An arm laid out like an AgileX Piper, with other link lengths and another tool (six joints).
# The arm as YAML. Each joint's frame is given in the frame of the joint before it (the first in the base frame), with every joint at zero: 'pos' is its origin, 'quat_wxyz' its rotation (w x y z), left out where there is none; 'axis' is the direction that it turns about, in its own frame. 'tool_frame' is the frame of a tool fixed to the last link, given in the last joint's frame.
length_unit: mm
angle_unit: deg
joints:
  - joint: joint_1
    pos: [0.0, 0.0, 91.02]
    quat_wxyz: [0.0, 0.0, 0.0, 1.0]
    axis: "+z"
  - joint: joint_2
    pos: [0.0, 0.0, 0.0]
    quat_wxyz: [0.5, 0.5, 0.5, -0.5]
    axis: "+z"
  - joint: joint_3
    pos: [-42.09, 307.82, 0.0]
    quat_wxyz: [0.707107, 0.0, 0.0, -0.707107]
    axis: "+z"
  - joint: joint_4
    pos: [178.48, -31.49, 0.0]
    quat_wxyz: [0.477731, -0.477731, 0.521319, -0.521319]
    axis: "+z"
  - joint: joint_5
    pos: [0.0, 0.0, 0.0]
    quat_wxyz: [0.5, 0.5, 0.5, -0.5]
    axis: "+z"
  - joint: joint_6
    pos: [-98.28, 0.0, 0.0]
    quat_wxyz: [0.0, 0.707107, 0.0, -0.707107]
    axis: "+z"
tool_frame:
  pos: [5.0, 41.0, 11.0]
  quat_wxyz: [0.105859, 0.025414, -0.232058, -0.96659]
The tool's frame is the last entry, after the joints.
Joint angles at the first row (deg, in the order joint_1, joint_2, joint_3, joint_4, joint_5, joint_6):
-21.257, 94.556, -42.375, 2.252, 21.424, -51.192
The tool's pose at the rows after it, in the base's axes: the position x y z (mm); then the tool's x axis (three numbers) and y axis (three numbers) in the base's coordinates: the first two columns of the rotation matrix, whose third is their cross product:
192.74 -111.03 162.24 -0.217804 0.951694 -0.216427 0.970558 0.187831 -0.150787
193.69 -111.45 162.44 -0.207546 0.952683 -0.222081 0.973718 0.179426 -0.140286
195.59 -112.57 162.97 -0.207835 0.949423 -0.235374 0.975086 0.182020 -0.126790
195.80 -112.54 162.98 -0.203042 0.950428 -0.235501 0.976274 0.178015 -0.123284
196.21 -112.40 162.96 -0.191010 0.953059 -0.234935 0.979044 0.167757 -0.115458
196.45 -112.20 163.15 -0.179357 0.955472 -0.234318 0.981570 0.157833 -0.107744
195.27 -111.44 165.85 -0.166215 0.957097 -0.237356 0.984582 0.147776 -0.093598
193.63 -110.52 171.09 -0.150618 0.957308 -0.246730 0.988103 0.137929 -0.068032
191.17 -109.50 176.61 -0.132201 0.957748 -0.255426 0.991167 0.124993 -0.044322
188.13 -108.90 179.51 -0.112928 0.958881 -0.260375 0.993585 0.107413 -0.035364
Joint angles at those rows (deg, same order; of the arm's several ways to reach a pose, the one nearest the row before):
-21.259, 94.614, -42.310, 0.695, 20.806, -49.252
-21.258, 94.614, -42.310, 0.358, 20.122, -48.484
-21.256, 94.615, -42.310, -0.001, 19.060, -48.453
-21.257, 94.613, -42.311, 0.000, 18.888, -48.194
-21.258, 94.614, -42.311, 0.001, 18.526, -47.520
-21.258, 94.556, -42.310, 0.001, 18.226, -46.869
-21.257, 93.794, -42.261, -0.001, 18.153, -46.223
-21.257, 92.419, -42.262, 0.000, 17.993, -45.616
-21.258, 90.936, -42.262, -0.454, 18.046, -44.434
-21.258, 89.995, -42.069, -2.028, 18.222, -42.063

